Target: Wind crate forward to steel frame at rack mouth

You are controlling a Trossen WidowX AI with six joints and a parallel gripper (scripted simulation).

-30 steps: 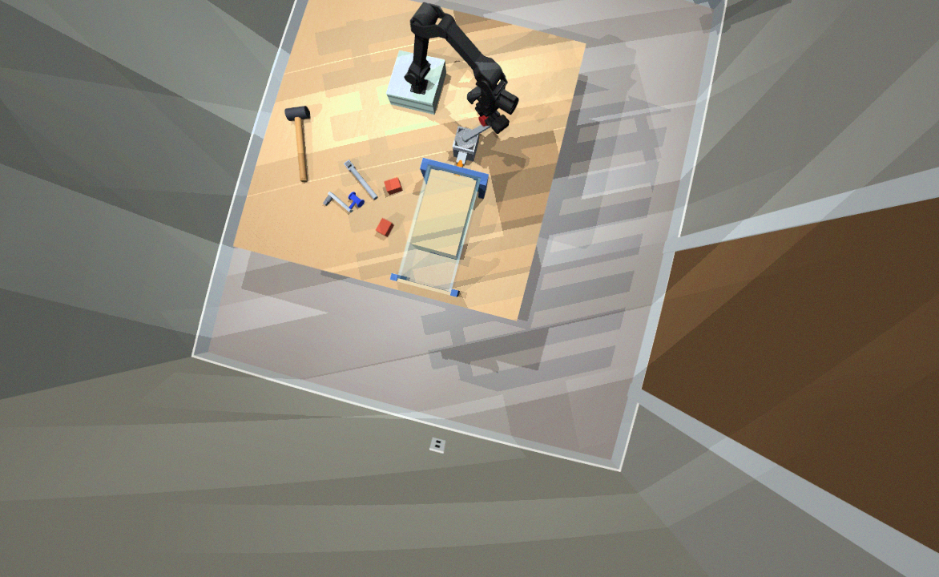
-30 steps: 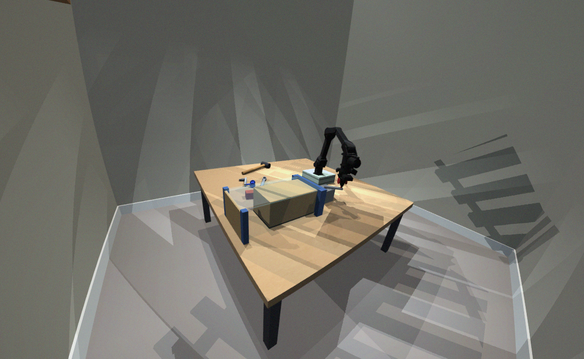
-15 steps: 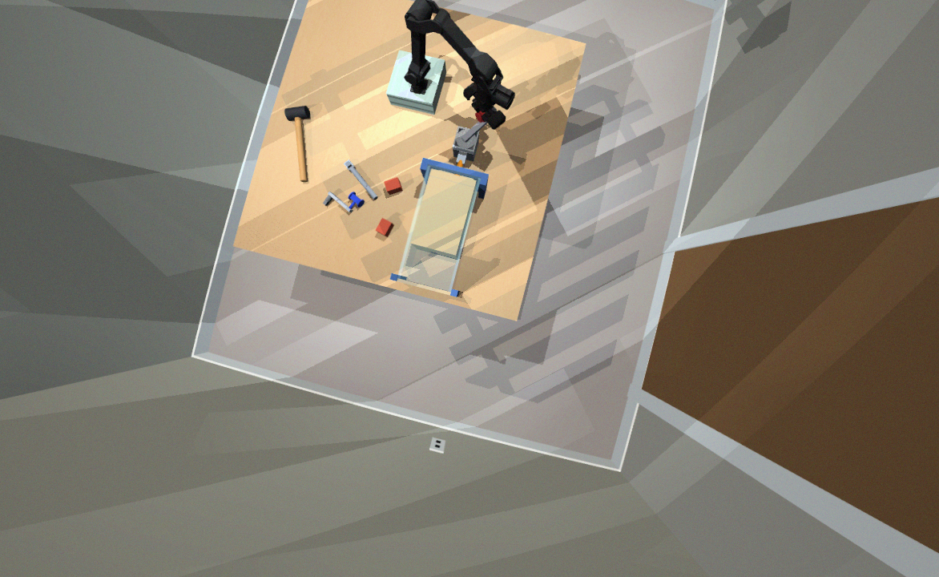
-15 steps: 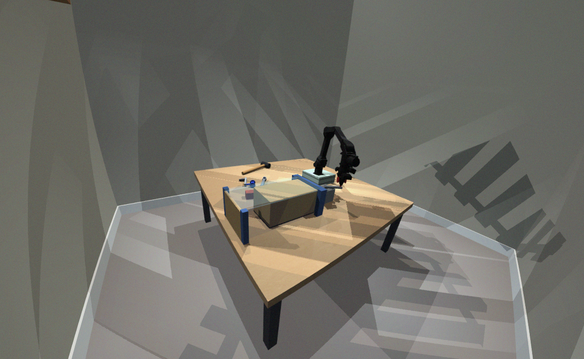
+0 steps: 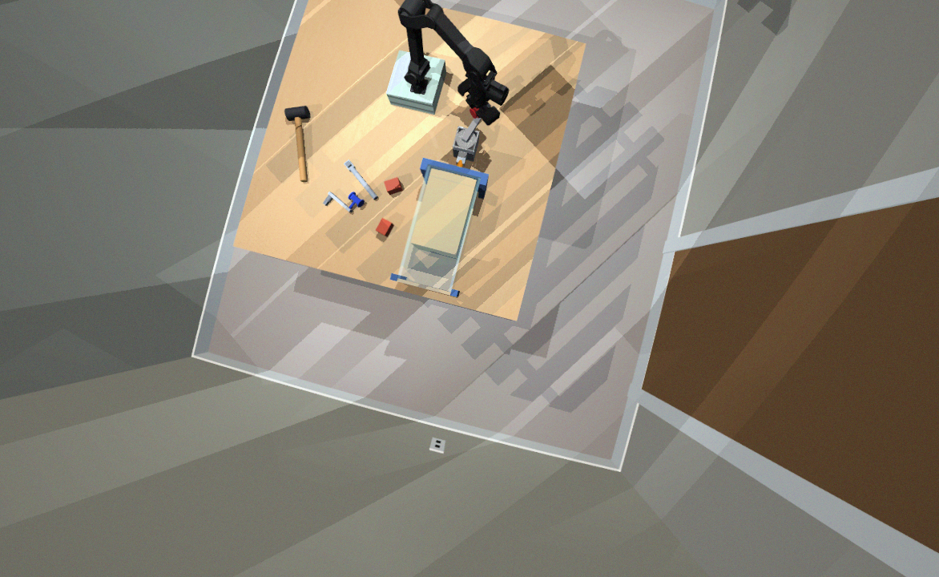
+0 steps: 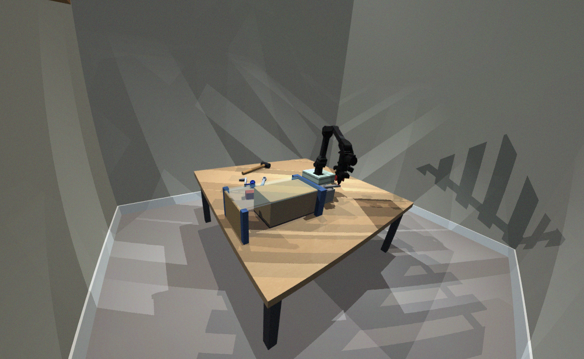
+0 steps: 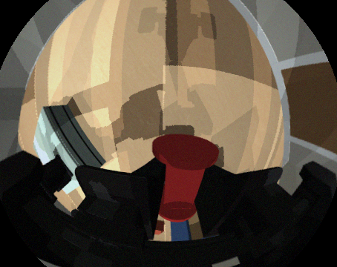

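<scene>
Now: gripper tip 8 cm short of the grey winch, 4 cm to the left of it and 8 cm above it. From my gripper tip the other things lie so: orange strap (16 cm ahead, 3 cm to the right, 5 cm below); then winch handle (4 cm ahead, 1 cm to the right, 1 cm below); then red knob (2 cm above).
</scene>
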